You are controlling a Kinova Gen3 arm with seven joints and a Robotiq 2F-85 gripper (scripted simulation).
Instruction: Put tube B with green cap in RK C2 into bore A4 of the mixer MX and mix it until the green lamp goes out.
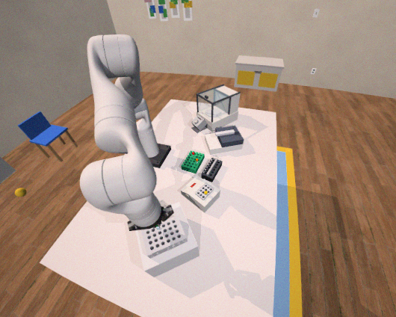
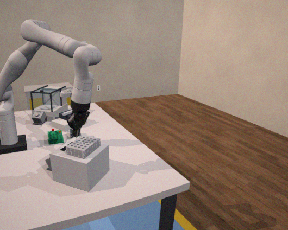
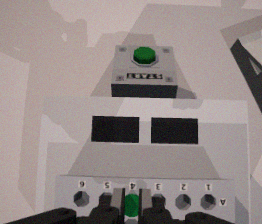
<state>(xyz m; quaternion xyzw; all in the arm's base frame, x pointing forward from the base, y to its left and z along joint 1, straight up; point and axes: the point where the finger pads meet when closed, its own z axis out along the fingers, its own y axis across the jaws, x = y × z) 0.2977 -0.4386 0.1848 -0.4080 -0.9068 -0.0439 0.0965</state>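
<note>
The grey shaking block is 6 cm below my hand, 2 cm ahead of it and 1 cm to the right of it. Also, from my hand: black magnet block (41 cm to the left, 19 cm below, 8 cm ahead); dry block (25 cm to the left, 18 cm below, 6 cm ahead); green start key (15 cm below, 12 cm to the left, 10 cm behind).
</note>
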